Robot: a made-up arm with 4 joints.
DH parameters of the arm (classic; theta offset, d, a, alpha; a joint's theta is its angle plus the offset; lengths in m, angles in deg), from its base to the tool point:
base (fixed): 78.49 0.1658 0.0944 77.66
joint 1: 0 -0.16 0.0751 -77.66
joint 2: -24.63 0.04 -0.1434 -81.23
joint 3: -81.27 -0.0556 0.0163 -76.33
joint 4: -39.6 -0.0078 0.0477 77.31
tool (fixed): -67.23 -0.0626 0 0
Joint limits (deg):
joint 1: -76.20..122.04
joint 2: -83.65..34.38
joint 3: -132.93..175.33
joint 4: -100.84..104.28
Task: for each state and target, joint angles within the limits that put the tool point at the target. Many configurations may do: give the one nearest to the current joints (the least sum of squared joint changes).
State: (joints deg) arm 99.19 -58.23 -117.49 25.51
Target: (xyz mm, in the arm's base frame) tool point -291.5 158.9 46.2
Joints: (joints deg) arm 92.39 -40.51 -132.93 -18.90
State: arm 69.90 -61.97 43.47 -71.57
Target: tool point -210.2 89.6 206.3
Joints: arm 56.13 -53.92 77.39 -54.93
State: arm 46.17 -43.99 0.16 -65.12
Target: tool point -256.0 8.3 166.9
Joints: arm 50.63 -29.19 -0.30 -48.33
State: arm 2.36 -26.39 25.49 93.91
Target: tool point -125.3 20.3 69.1
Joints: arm 34.21 -10.20 3.20 104.28
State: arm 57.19 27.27 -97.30 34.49
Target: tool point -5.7 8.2 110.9
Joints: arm 27.11 27.06 -87.69 60.45
